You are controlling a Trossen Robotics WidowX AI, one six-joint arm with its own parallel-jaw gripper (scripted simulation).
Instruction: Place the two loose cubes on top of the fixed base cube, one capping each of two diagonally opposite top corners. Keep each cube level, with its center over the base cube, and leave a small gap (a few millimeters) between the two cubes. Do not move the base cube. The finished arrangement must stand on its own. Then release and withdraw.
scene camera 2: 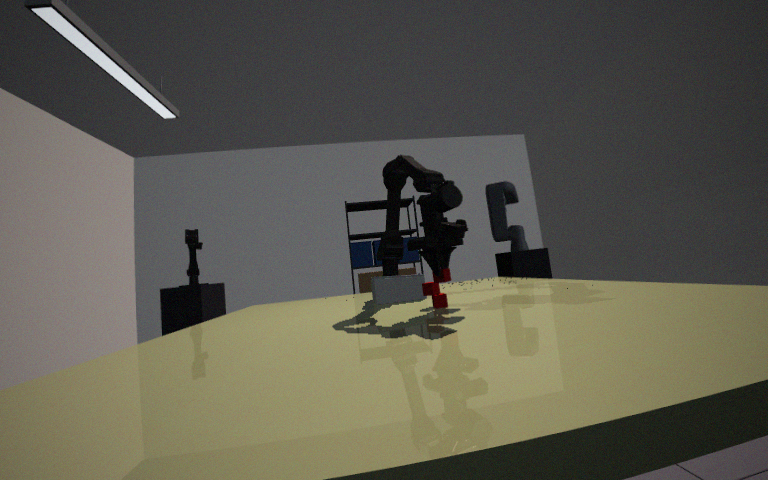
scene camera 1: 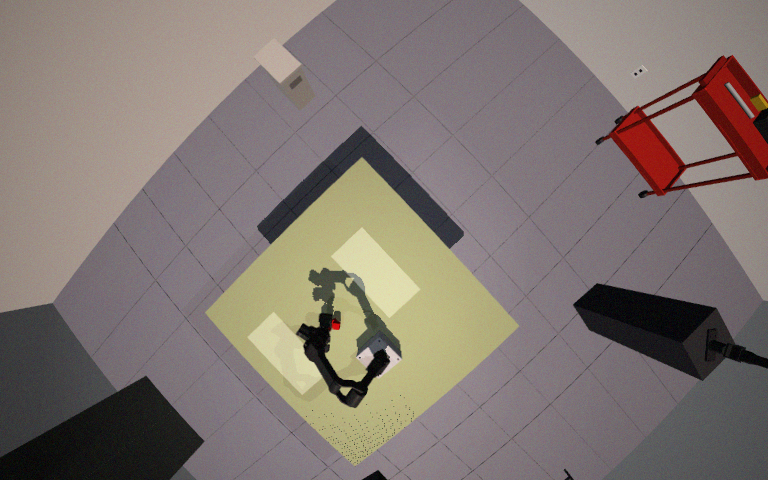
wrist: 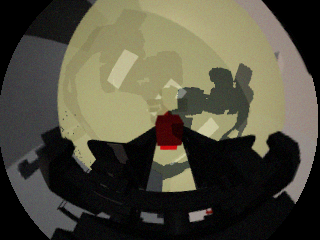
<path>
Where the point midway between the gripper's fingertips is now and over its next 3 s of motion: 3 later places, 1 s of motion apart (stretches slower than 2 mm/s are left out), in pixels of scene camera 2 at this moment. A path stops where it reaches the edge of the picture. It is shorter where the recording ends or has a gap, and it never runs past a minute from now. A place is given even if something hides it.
My gripper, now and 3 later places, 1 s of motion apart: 441, 275; 444, 286; 442, 272; 441, 260
</path>
